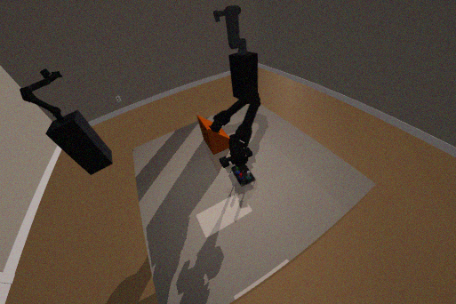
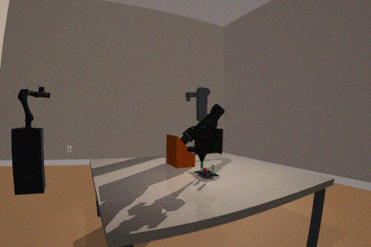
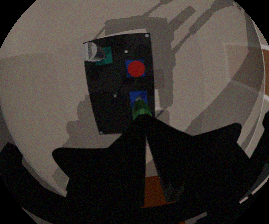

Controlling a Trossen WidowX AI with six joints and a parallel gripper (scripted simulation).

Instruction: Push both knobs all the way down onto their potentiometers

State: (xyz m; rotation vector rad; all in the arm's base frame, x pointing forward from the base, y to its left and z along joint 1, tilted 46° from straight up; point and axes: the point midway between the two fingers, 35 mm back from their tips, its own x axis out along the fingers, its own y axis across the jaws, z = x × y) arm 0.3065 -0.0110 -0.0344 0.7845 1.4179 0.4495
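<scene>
The green knob is 20 mm below my gripper tip. Also, from my gripper tip: white knob (70 mm ahead, 30 mm to the left, 30 mm below).
</scene>
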